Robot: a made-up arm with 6 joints. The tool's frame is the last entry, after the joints. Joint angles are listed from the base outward.
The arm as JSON. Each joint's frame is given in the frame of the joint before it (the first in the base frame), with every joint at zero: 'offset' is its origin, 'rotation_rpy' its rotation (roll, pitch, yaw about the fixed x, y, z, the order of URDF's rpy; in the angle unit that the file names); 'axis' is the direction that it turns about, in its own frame. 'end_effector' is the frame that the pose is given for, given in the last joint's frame.
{
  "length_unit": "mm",
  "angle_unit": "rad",
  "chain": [
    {
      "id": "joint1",
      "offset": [
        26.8,
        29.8,
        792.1
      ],
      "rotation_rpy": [
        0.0,
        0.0,
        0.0
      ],
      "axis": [
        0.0,
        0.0,
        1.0
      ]
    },
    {
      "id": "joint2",
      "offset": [
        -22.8,
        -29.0,
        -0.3
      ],
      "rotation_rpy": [
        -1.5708,
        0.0,
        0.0
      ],
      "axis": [
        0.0,
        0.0,
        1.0
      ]
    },
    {
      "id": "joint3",
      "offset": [
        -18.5,
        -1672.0,
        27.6
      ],
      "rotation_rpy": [
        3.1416,
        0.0,
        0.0
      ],
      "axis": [
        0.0,
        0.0,
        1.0
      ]
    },
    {
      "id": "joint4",
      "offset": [
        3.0,
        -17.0,
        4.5
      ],
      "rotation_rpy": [
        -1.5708,
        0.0,
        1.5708
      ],
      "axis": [
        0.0,
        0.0,
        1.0
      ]
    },
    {
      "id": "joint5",
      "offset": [
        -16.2,
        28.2,
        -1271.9
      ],
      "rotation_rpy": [
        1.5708,
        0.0,
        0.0
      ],
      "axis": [
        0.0,
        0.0,
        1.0
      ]
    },
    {
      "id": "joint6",
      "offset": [
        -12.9,
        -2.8,
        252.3
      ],
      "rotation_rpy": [
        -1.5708,
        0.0,
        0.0
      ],
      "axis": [
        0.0,
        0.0,
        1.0
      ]
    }
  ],
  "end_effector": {
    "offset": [
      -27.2,
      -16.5,
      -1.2
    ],
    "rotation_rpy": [
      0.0,
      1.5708,
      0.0
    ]
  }
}
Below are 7 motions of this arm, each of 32 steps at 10 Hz.
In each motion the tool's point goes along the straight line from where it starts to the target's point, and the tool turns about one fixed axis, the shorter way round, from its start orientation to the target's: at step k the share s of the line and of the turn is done. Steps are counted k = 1, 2, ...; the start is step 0. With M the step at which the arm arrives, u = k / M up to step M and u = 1 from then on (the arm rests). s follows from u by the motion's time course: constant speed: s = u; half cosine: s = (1 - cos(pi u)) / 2; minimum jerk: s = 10 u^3 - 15 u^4 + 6 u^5.
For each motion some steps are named. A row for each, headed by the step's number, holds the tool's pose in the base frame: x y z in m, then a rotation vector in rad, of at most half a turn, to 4 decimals.
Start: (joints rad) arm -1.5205 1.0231 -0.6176 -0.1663 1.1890 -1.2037
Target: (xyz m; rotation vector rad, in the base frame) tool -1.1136 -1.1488 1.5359 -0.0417 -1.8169 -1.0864
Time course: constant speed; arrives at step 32
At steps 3, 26, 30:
3: -0.2082 -1.2000 0.4839 1.1341 -0.8416 -1.6756
26: -0.9263 -1.1594 1.3183 0.2142 -1.6604 -1.2493
30: -1.0512 -1.1523 1.4634 0.0441 -1.7676 -1.1429

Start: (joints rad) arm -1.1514 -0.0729 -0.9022 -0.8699 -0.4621 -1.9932
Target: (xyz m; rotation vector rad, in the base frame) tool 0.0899 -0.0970 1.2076 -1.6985 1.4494 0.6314
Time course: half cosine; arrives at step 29
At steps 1, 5, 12, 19, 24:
1: 0.1583 -0.5219 1.3949 -2.2640 0.7141 1.2179
5: 0.1536 -0.4926 1.3820 -2.2326 0.7741 1.1795
12: 0.1334 -0.3671 1.3267 -2.0842 1.0160 1.0104
19: 0.1081 -0.2103 1.2575 -1.8702 1.2821 0.7922
24: 0.0948 -0.1275 1.2210 -1.7460 1.4064 0.6749

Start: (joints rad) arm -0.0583 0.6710 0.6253 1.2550 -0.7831 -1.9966
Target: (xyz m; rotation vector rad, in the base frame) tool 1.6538 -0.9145 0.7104 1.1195 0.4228 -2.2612
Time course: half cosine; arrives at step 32
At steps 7, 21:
7: 2.2191 -0.2789 2.0409 0.7437 0.0214 -1.0277
21: 1.8223 -0.7250 1.1071 1.0225 0.2912 -1.8915

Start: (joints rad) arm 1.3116 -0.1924 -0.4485 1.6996 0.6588 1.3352
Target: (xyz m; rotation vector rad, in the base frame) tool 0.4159 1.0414 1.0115 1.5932 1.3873 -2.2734
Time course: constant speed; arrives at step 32
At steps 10, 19, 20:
10: 0.3066 0.9710 1.9213 1.7343 2.2460 -1.1865
19: 0.3513 0.9998 1.5491 1.7187 1.9427 -1.6714
20: 0.3563 1.0030 1.5077 1.7133 1.9046 -1.7223

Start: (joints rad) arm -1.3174 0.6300 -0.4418 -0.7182 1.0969 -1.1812
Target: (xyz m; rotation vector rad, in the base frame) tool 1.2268 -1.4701 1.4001 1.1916 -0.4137 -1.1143
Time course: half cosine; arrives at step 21
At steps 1, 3, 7, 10, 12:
1: 0.2525 -1.3817 0.9216 1.0399 -1.3858 -1.5717
3: 0.2955 -1.3856 0.9428 1.0520 -1.3415 -1.5546
7: 0.4920 -1.4035 1.0392 1.1002 -1.1407 -1.4725
10: 0.7003 -1.4224 1.1416 1.1399 -0.9305 -1.3786
12: 0.8459 -1.4356 1.2131 1.1609 -0.7854 -1.3091

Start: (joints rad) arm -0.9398 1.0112 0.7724 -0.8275 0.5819 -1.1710
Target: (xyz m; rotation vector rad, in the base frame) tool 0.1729 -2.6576 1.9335 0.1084 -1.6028 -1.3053
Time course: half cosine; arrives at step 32
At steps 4, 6, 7, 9, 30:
4: 1.4216 -2.1546 1.2219 1.4705 -1.3922 -0.7416
6: 1.3616 -2.1788 1.2561 1.4104 -1.4133 -0.7763
7: 1.3237 -2.1941 1.2777 1.3720 -1.4261 -0.7978
9: 1.2337 -2.2303 1.3290 1.2799 -1.4545 -0.8478
30: 0.1854 -2.6526 1.9264 0.1229 -1.6031 -1.3014

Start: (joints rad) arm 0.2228 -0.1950 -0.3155 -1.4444 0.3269 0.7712
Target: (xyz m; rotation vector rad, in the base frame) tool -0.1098 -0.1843 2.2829 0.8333 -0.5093 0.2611
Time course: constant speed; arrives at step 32
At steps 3, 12, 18, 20, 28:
3: 0.7909 0.1824 2.0281 0.6641 -0.0126 -0.0870
12: 0.5114 0.0686 2.1072 0.7210 -0.1660 0.0198
18: 0.3250 -0.0073 2.1599 0.7567 -0.2686 0.0916
20: 0.2629 -0.0326 2.1775 0.7683 -0.3029 0.1157
28: 0.0144 -0.1337 2.2478 0.8124 -0.4404 0.2124

